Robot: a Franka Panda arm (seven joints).
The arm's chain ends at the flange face. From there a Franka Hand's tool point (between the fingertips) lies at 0.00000 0.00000 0.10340 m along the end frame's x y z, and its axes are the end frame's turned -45 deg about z.
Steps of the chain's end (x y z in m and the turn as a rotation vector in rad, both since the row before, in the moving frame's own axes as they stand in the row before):
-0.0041 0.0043 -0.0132 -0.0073 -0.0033 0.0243
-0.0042 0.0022 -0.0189 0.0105 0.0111 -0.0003
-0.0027 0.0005 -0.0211 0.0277 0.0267 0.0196
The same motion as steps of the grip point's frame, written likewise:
-0.0067 0.0004 -0.0132 -0.0028 -0.0075 0.0243
-0.0029 -0.0014 -0.0189 -0.0004 0.0153 -0.0003
0.0017 -0.0016 -0.0212 0.0007 0.0385 0.0196

